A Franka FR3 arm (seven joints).
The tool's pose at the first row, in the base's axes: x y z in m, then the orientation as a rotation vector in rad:
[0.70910, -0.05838, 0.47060, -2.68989, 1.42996, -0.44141]
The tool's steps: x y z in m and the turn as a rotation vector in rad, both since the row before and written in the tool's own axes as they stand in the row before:
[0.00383, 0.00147, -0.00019, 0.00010, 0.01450, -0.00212]
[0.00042, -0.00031, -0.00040, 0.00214, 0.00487, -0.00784]
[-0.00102, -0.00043, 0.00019, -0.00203, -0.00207, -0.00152]
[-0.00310, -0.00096, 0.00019, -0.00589, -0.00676, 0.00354]
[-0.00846, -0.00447, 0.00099, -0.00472, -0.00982, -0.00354]
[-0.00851, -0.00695, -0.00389, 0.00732, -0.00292, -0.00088]
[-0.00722, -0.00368, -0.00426, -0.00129, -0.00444, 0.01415]
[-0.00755, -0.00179, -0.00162, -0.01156, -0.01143, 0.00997]
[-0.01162, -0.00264, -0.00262, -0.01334, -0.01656, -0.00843]
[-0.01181, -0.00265, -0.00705, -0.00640, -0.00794, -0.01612]
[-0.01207, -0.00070, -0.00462, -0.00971, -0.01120, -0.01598]
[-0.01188, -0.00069, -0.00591, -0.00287, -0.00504, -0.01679]
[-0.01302, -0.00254, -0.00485, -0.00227, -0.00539, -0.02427]
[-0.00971, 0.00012, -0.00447, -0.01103, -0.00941, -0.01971]
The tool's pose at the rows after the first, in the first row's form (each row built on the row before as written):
[0.70989, -0.06234, 0.47135, -2.69392, 1.43083, -0.46207]
[0.71024, -0.06247, 0.47189, -2.69959, 1.42066, -0.47073]
[0.71010, -0.06141, 0.47154, -2.70212, 1.41946, -0.46671]
[0.70927, -0.05836, 0.47079, -2.70267, 1.42599, -0.45346]
[0.70863, -0.04900, 0.46869, -2.70767, 1.42191, -0.43698]
[0.70856, -0.03775, 0.47174, -2.70221, 1.41563, -0.43723]
[0.70643, -0.02942, 0.47490, -2.69072, 1.43349, -0.42927]
[0.70344, -0.02208, 0.47517, -2.68929, 1.45029, -0.40553]
[0.69883, -0.01080, 0.47582, -2.70335, 1.44302, -0.37452]
[0.69300, 0.00089, 0.48087, -2.71986, 1.42373, -0.36026]
[0.68588, 0.01143, 0.48327, -2.73794, 1.40552, -0.33927]
[0.67846, 0.02178, 0.48707, -2.75238, 1.38369, -0.33115]
[0.67192, 0.03397, 0.48992, -2.77183, 1.35131, -0.32317]
[0.66510, 0.04174, 0.49264, -2.79363, 1.32862, -0.30402]

